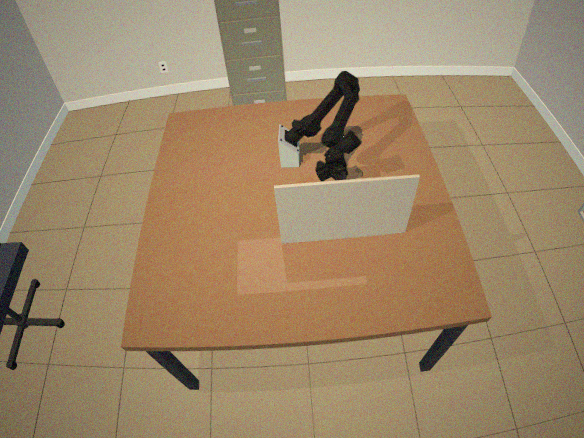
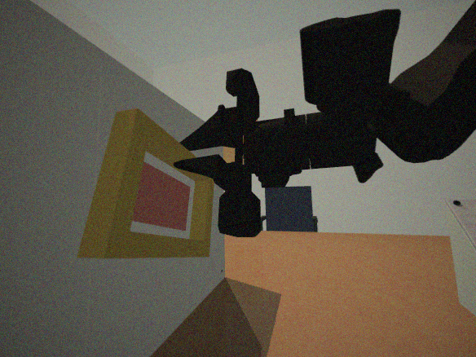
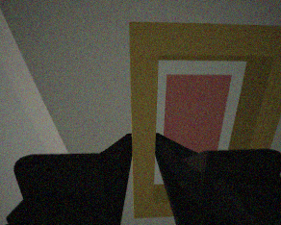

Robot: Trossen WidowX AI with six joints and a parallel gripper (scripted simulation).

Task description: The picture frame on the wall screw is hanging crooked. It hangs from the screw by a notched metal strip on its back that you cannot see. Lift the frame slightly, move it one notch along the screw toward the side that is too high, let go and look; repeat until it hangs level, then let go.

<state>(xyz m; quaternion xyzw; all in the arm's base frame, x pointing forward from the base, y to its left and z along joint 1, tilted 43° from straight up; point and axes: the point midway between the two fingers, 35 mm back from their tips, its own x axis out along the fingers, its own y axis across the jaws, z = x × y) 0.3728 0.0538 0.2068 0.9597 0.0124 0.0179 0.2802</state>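
My gripper tip is now 10 mm short of the picture frame, 10 mm to the right of it and 50 mm above it. From my gripper tip the other things lie so: grey wall panel: 20 mm ahead, 10 mm to the left, 70 mm below.
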